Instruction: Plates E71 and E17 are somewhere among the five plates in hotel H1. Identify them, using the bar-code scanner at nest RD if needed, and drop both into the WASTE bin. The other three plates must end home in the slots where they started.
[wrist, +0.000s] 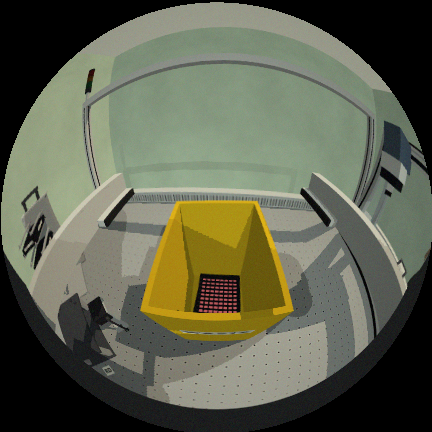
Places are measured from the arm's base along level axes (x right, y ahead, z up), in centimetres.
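Pixels of known places: gripper, fingertip midpoint: (216, 176).
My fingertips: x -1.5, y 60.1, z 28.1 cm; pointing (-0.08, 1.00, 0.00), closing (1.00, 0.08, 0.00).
Observation:
Behind a point stands the place of what it marks.
My gripper (216, 176) {x -1.5, y 60.1, z 28.1 cm} is open, with its two pale fingers and black pads wide apart at left and right and no plate between them. The yellow WASTE bin (215, 324) {x -1.0, y 52.3, z 19.5 cm} stands below and between the fingers, its open top facing up. A black-rimmed plate with a pink-red grid (218, 295) {x -1.3, y 61.5, z 4.6 cm} lies inside on the bin's floor; its label cannot be read, and anything under it is hidden. The dark scanner (72, 325) {x -31.0, y 41.8, z 7.3 cm} stands at the lower left, near a small nest tag (107, 370) {x -22.7, y 34.7, z 1.3 cm}. Hotel H1 does not show in this view.
A perforated deck (280, 360) {x 11.8, y 46.4, z 1.3 cm} lies around the bin. A slotted pale strip (155, 197) {x -31.0, y 100.4, z 3.1 cm} runs behind it. A metal frame (225, 61) {x -1.9, y 102.3, z 58.0 cm} spans the back, with a signal tower (90, 80) {x -68.8, y 102.2, z 75.6 cm} at left. A blue-grey device (395, 155) {x 46.5, y 71.5, z 39.8 cm} stands at right, and a panel with black items (44, 212) {x -48.5, y 59.8, z 23.4 cm} at far left.

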